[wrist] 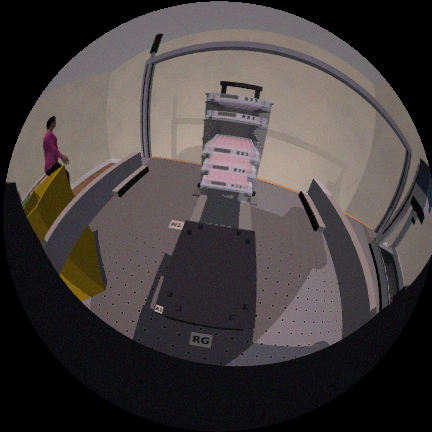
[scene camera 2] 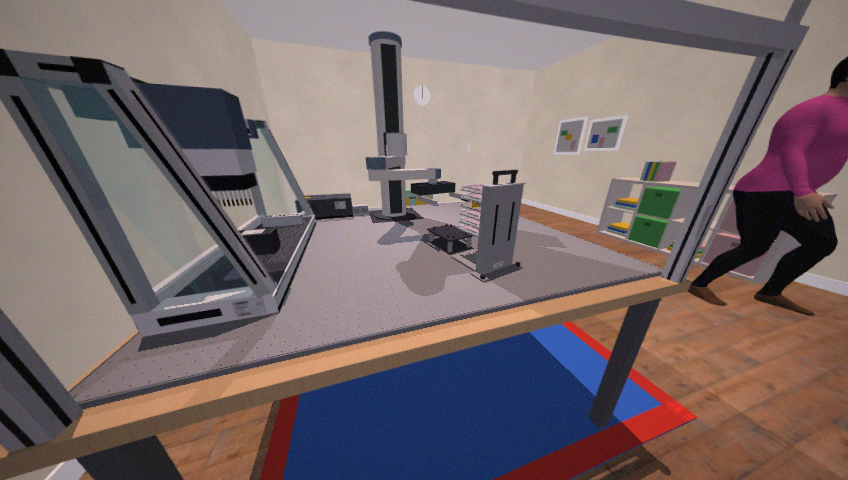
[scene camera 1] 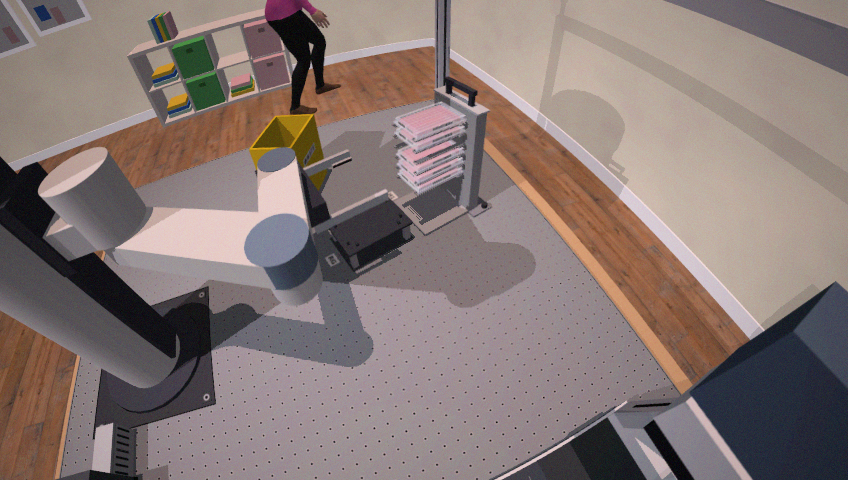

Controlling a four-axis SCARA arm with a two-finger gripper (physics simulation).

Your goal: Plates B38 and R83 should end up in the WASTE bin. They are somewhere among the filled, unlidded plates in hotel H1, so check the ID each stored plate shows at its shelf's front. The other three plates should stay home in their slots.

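Places are measured from the arm's base along level axes (x left, y up, z ahead), in centimetres.
Where they show: gripper, fingertip midpoint: [wrist: 222,167] [scene camera 2: 454,201] [scene camera 1: 366,172]; arm's base, link origin: [scene camera 2: 394,216] [scene camera 1: 157,359].
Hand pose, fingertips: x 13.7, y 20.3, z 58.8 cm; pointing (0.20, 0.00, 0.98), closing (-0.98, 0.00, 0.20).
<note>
Each offset is from my fingertips to the centre of the thing. "*": to the spot under its first point.
Hotel H1 {dx +4.9, dy -3.0, dz +18.4 cm} [scene camera 1: 476,154] [scene camera 2: 501,231] [wrist: 220,130] stands upright with several pink-filled plates on its shelves. In the wrist view the top plate {dx +3.2, dy +6.9, dz +15.4 cm} [wrist: 237,103] and second plate {dx +3.2, dy +4.1, dz +15.4 cm} [wrist: 235,117] sit above a gap. Below it are a third plate {dx +3.2, dy -1.5, dz +15.4 cm} [wrist: 231,150], a fourth plate {dx +3.2, dy -4.4, dz +15.4 cm} [wrist: 227,168] and the lowest plate {dx +3.2, dy -7.2, dz +15.4 cm} [wrist: 227,184]. Their front IDs are small and blurred; the second looks like R83, while the lower ones are hard to tell apart. My gripper [scene camera 1: 364,177] [scene camera 2: 449,198] [wrist: 222,167] is open and empty, facing the hotel from a distance. The yellow WASTE bin {dx +25.6, dy -9.0, dz -15.2 cm} [scene camera 1: 317,142] [wrist: 55,190] is partly hidden by the arm.
A low black stand [scene camera 1: 371,228] [scene camera 2: 449,231] [wrist: 212,270], with an RG label {* dx -3.4, dy -19.0, dz -12.0 cm} [wrist: 201,340] beside it, lies between gripper and hotel. A dark blue machine {* dx -62.5, dy +26.0, dz +11.0 cm} [scene camera 1: 773,386] [scene camera 2: 196,118] stands at the table's other side. A person [scene camera 1: 300,47] [scene camera 2: 785,166] [wrist: 51,150] is beyond the table.
</note>
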